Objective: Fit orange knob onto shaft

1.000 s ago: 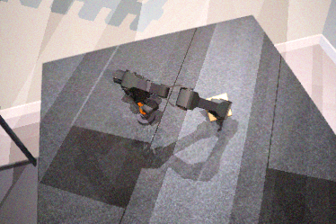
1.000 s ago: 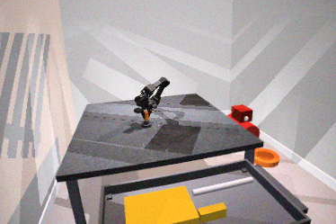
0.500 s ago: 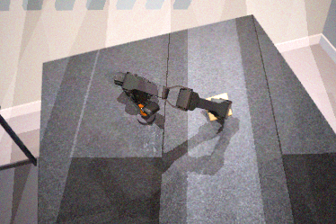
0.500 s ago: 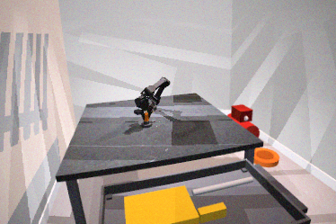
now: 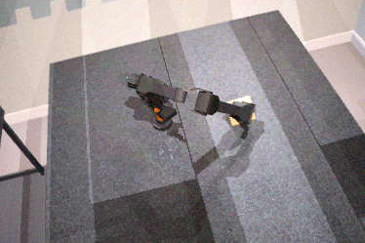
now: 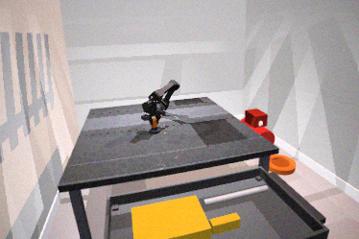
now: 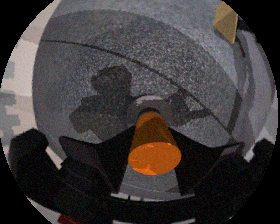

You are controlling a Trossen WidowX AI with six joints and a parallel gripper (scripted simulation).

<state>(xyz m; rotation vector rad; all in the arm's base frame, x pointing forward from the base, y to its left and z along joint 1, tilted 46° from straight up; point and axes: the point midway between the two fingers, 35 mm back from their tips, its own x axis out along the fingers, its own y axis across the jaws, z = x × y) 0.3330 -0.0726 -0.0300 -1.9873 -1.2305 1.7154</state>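
The orange knob is 3 cm above my gripper tip. Also, from my gripper tip: dark round pedestal (2 cm below).
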